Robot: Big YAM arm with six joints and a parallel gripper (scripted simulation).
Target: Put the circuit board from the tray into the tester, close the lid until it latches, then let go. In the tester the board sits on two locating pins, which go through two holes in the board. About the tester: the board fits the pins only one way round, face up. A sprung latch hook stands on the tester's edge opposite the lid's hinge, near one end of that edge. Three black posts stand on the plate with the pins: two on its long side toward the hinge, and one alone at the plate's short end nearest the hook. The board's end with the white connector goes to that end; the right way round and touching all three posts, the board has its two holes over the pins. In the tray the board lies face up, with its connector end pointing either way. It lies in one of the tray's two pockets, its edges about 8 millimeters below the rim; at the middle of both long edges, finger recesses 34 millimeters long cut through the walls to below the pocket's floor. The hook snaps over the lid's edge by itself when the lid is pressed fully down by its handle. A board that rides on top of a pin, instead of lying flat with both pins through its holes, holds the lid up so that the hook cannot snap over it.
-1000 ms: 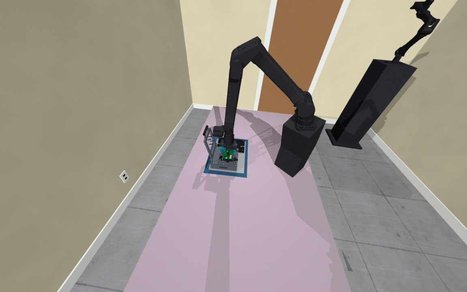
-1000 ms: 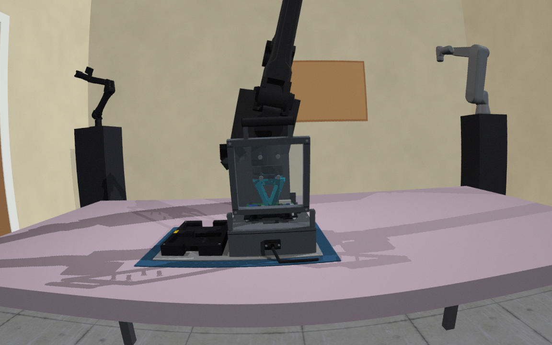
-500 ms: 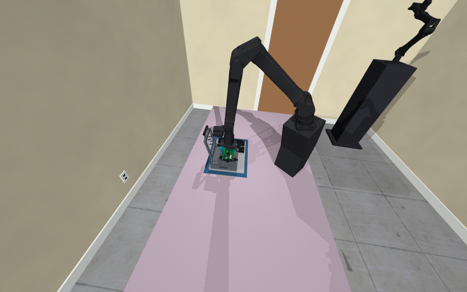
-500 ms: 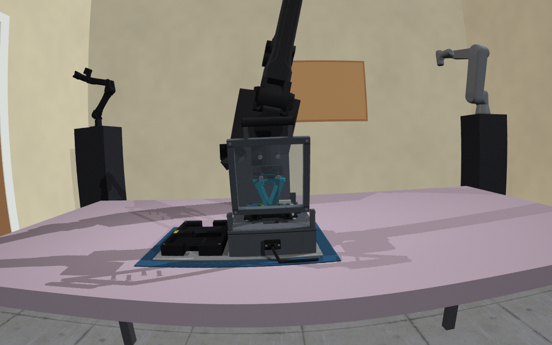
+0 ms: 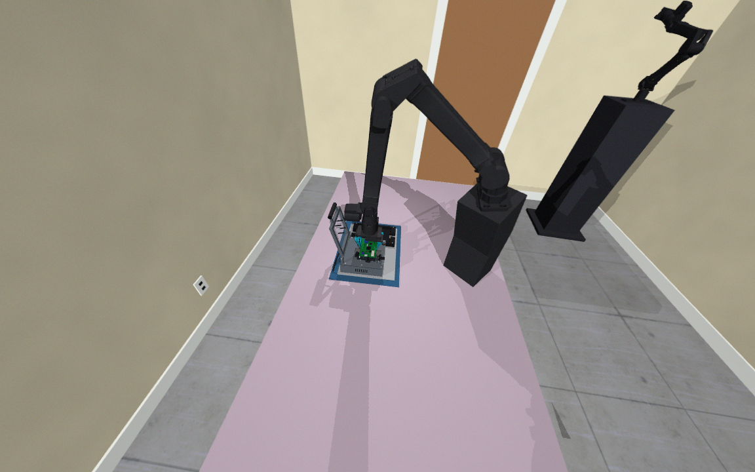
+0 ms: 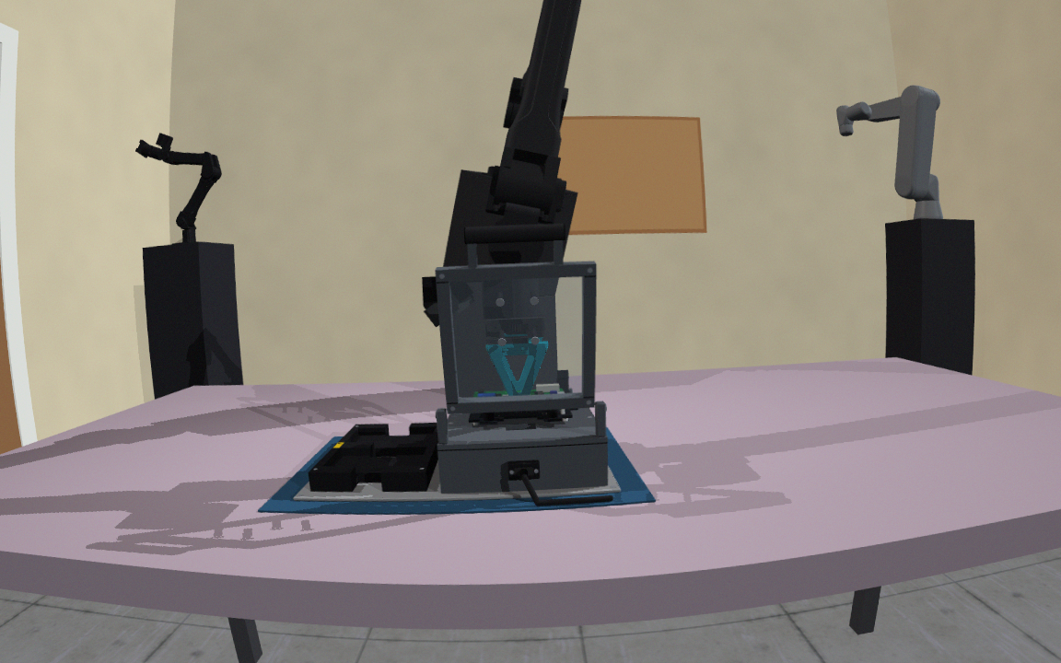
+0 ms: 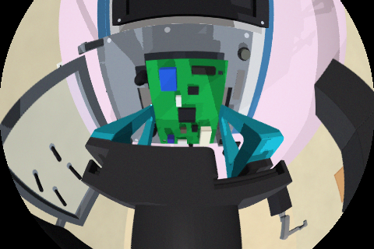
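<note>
My hand is right at the green circuit board. From my hand the other things lie so: pin plate: 10 mm ahead, 10 mm to the left, 20 mm below; lid: 130 mm ahead, 10 mm to the left, 90 mm above.
</note>
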